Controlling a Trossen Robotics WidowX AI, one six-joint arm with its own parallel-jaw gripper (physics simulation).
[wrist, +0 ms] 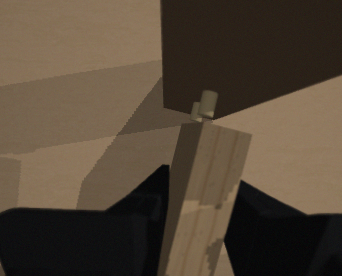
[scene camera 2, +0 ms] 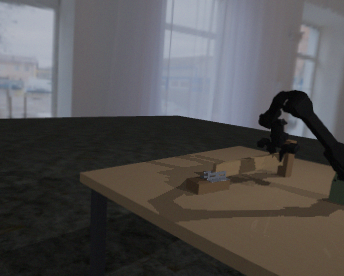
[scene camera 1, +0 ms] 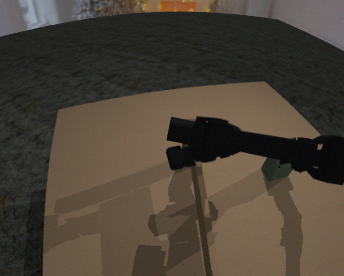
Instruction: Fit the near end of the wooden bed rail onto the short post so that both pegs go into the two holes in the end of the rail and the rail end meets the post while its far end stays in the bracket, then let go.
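Frame: origin at the arm's base, x left, y back, z up, level; millimetres.
Seen in the pictures: gripper, between the fingertips: (wrist: pixel 189 172) (scene camera 2: pixel 278 161) (scene camera 1: pixel 193 162).
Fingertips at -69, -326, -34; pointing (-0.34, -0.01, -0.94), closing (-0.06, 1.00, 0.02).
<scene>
Pixels of each thing's middle, then the offset from my fingertips to it, as dx, dy, dz. "spot": a spot on its surface instead. Level surfaces: height alone.
- wooden bed rail, middle of its body: (scene camera 1: pixel 203 216) (scene camera 2: pixel 251 164) +192, -28, +3
- short post, a spot on its surface: (wrist: pixel 255 45) spot: -43, +5, +63
- grey bracket, middle of its body: (scene camera 2: pixel 214 177) +401, -61, -37
- low wooden block, middle of its body: (scene camera 2: pixel 208 183) +432, -66, -58
- table, height of its surface: dz -79
The wooden bed rail (scene camera 1: pixel 201 215) (scene camera 2: pixel 245 164) (wrist: pixel 207 190) is held between the fingers of my gripper (scene camera 2: pixel 280 157) (wrist: pixel 189 172), close to its near end. In the wrist view, two pale pegs (wrist: pixel 208 104) (wrist: pixel 196 111) stick out of the dark face of the short post (scene camera 2: pixel 288 167) (wrist: pixel 255 45). They show just beyond the rail end, near its left top corner and off its middle line. The rail end face and its holes are hidden. In scene camera 2, the rail's far end is at the grey bracket (scene camera 2: pixel 216 176); its exact seating cannot be told.
The bracket sits on a low wooden block (scene camera 2: pixel 207 186) on the table (scene camera 1: pixel 100 125) (scene camera 2: pixel 250 230). The green arm base (scene camera 1: pixel 277 169) (scene camera 2: pixel 337 190) stands to the right. Arm shadows cross the table top around the rail.
</scene>
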